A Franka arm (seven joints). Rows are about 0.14 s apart.
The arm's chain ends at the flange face. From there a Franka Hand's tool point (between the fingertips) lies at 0.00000 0.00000 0.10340 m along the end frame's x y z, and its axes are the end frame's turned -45 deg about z.
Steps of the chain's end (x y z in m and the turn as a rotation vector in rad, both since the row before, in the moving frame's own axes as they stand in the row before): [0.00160 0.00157 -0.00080 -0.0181 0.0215 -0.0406]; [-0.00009 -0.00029 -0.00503 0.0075 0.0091 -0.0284]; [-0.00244 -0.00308 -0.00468 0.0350 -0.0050 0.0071]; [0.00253 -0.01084 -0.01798 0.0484 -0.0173 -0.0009]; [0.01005 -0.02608 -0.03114 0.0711 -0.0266 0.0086]
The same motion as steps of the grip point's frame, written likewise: [0.00033 0.00513 -0.00084 -0.0280 0.0024 -0.0406]; [0.00136 -0.00017 -0.00504 -0.0011 0.0117 -0.0284]; [0.00266 -0.00682 -0.00474 0.0283 0.0212 0.0071]; [0.01172 -0.01068 -0.01812 0.0465 0.0220 -0.0009]; [0.02883 -0.01846 -0.03144 0.0691 0.0315 0.0086]
